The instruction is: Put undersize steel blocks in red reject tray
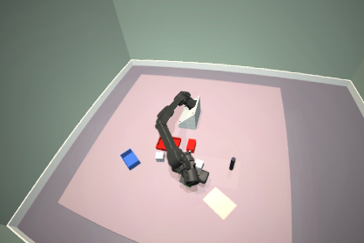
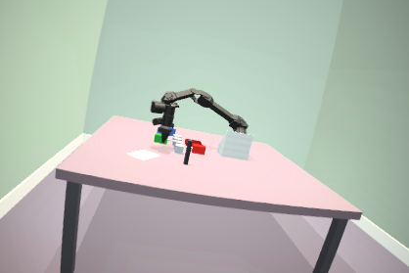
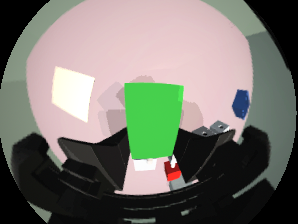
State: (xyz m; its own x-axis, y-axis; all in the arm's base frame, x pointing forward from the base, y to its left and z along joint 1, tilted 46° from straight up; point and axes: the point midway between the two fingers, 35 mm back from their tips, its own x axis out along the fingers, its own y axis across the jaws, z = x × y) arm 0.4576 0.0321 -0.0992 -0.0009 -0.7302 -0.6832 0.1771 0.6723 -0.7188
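My gripper tip is 180 mm past the small red piece, 50 mm to the left of it and 20 mm above it. Round my gripper tip: blue tray (30 mm behind, 400 mm to the right, 30 mm below); green GO gauge (10 mm behind, 20 mm above); cream sheet (90 mm ahead, 170 mm to the left, 40 mm below).
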